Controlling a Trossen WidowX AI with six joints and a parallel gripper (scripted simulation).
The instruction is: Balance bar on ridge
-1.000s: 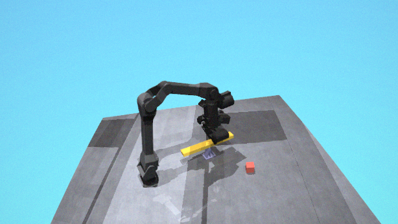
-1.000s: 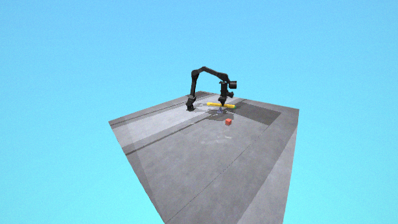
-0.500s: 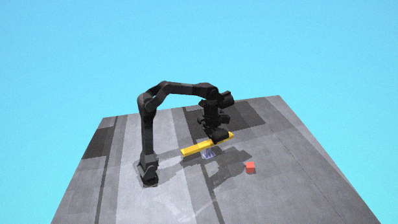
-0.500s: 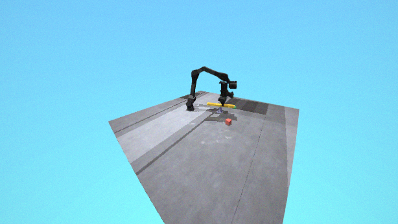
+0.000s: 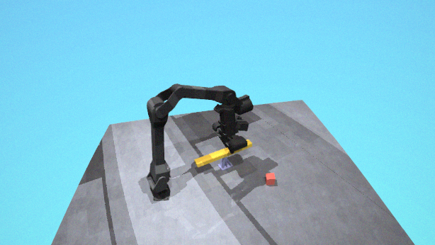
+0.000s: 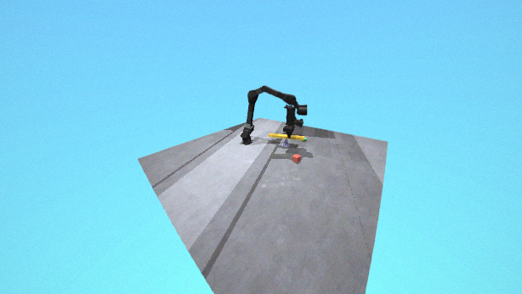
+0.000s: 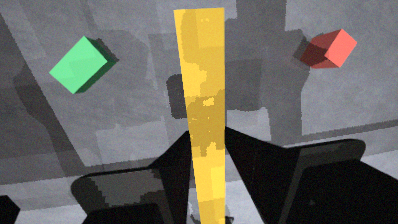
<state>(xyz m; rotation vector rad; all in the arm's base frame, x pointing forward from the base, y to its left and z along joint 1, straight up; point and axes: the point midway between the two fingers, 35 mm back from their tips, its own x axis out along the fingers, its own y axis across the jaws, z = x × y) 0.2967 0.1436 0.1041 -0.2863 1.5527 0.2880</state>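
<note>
My gripper tip is 30 mm past the yellow bar and 10 mm to the left of it. The rest, counted from my gripper tip: purple ridge (30 mm behind, 10 mm to the right, 40 mm below); then green block (20 mm ahead, 160 mm to the left, 60 mm below); then red cube (140 mm ahead, 150 mm to the right, 50 mm below).
</note>
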